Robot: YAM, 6 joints.
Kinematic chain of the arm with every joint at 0, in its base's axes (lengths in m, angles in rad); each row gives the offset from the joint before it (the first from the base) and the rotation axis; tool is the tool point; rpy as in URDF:
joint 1: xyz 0 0 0.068 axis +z
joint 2: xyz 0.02 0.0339 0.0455 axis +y
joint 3: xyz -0.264 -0.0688 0 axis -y
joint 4: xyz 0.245 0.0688 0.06 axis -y
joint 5: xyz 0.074 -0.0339 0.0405 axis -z
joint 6: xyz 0.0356 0 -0.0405 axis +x
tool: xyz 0 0 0 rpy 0 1.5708 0
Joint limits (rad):
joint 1: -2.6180..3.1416
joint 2: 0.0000..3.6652
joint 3: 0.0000..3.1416
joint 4: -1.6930..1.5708
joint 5: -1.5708..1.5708
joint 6: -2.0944..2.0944
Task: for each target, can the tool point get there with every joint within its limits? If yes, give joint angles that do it. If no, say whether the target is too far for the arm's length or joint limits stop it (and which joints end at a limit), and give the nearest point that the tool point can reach.
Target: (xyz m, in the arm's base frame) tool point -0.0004 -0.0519 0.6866
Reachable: yes | joints -2.0932 1.4969 2.4059 1.2955 -0.7993 -0.1868
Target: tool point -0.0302 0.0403 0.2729
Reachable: yes | joints 1.9728 0.3815 0.7531 -1.2651 -0.3443 -0.1107
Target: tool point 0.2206 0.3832 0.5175
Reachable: yes | joints -2.1512 0.6402 2.7853 0.1612 0.8053 1.2076
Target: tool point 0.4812 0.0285 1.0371
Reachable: no: too far | nearest point 0.2995 0.0177 0.6732 | short by 0.407 m
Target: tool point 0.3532 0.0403 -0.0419
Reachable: yes | joints 0.0238 2.5125 1.2054 -0.2770 -1.1107 0.3801
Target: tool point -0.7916 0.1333 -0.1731
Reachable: no: too far | nearest point -0.5992 0.1009 -0.1017 | short by 0.208 m
